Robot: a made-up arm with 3 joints. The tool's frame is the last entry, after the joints.
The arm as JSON. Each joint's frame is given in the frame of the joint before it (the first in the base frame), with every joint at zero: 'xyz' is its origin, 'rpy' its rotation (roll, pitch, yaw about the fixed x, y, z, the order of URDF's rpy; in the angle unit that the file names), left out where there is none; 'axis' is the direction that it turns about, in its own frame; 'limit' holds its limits. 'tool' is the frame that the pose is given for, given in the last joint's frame.
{
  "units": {
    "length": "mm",
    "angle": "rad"
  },
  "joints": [
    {
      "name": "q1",
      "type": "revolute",
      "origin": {
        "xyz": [
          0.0,
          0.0,
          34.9
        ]
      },
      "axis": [
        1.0,
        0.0,
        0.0
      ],
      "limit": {
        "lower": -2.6,
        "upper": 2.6
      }
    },
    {
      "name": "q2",
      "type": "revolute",
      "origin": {
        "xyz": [
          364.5,
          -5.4,
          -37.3
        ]
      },
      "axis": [
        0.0,
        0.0,
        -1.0
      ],
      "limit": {
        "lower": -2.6,
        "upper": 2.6
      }
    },
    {
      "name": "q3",
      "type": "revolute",
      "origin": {
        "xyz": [
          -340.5,
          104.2,
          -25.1
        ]
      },
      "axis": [
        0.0,
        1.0,
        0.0
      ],
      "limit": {
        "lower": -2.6,
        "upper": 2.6
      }
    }
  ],
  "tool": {
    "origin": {
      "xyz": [
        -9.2,
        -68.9,
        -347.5
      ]
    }
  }
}
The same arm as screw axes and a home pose.
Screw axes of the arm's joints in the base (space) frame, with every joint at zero. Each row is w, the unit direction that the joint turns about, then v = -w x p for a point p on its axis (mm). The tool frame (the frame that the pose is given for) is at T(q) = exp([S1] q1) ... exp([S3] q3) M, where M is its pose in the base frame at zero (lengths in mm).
S1: w 1 0 0 v 0.0 34.9 0.0
S2: w 0 0 -1 v 5.4 364.5 0.0
S3: w 0 1 0 v 27.5 0.0 24.0
M: xyz 14.8 29.9 -375.0 (mm) quaternion w x y z 1 0 0 0
Joint limits (deg, base to tool): -148.97..148.97 -148.97..148.97 -148.97..148.97

